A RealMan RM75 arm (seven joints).
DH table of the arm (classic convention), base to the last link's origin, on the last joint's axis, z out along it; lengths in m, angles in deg. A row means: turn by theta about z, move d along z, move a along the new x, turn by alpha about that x. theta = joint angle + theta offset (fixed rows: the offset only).
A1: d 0.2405  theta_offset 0  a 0  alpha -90
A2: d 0  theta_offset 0  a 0  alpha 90
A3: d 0.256  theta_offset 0  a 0  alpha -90
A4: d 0  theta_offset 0  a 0  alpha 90
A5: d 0.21  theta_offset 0  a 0  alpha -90
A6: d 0  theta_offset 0  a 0  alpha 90
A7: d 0.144  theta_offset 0  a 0  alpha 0
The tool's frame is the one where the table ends.
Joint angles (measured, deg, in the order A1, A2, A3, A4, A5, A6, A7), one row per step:
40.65 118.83 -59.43 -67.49 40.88 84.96 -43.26
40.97 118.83 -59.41 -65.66 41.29 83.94 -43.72
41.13 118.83 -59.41 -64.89 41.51 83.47 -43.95
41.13 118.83 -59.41 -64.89 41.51 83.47 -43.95
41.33 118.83 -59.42 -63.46 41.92 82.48 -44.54
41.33 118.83 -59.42 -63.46 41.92 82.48 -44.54
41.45 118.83 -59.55 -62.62 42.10 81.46 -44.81
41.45 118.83 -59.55 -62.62 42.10 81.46 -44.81
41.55 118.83 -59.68 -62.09 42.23 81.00 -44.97
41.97 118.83 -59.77 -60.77 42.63 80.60 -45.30
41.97 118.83 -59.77 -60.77 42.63 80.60 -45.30
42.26 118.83 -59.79 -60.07 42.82 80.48 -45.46
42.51 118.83 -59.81 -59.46 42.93 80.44 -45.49
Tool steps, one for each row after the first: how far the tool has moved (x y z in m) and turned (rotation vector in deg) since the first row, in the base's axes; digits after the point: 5 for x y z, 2 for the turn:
0.00226 0.00145 -0.00450 -0.26 0.52 -0.39
0.00291 0.00218 -0.00640 -0.34 0.76 -0.47
0.00291 0.00218 -0.00640 -0.34 0.76 -0.47
0.00478 0.00345 -0.00989 -0.40 1.16 -0.57
0.00478 0.00345 -0.00989 -0.40 1.16 -0.57
0.00582 0.00509 -0.01192 -0.06 1.29 -0.59
0.00582 0.00509 -0.01192 -0.06 1.29 -0.59
0.00626 0.00568 -0.01349 -0.06 1.35 -0.59
0.00635 0.00612 -0.01734 -0.62 1.72 -0.71
0.00635 0.00612 -0.01734 -0.62 1.72 -0.71
0.00602 0.00635 -0.01937 -0.99 1.91 -0.75
0.00589 0.00636 -0.02117 -1.37 2.06 -0.91

